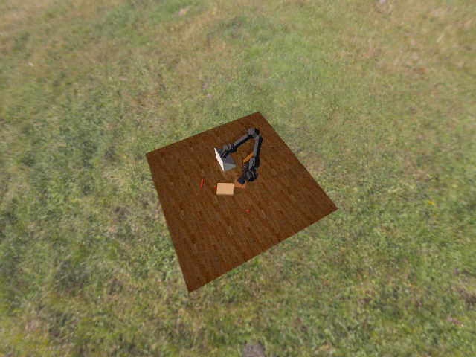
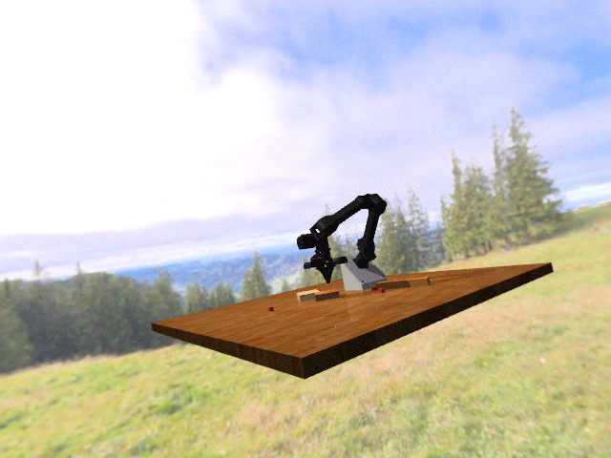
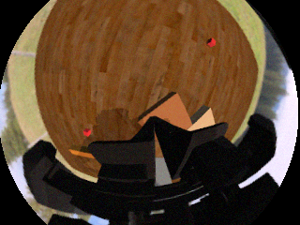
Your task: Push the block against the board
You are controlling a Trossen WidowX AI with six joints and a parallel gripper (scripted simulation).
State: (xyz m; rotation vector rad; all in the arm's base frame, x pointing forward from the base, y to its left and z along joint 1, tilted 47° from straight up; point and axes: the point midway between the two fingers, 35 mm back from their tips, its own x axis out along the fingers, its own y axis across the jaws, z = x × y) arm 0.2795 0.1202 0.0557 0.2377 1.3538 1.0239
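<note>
The orange-brown square block lies 60 mm to the right of my gripper tip, 50 mm below it and 20 mm behind it. From my gripper tip the other things lie so: tan board 200 mm to the right, 50 mm below, 10 mm behind; then long orange bar 260 mm behind, 160 mm to the left, 50 mm below.
</note>
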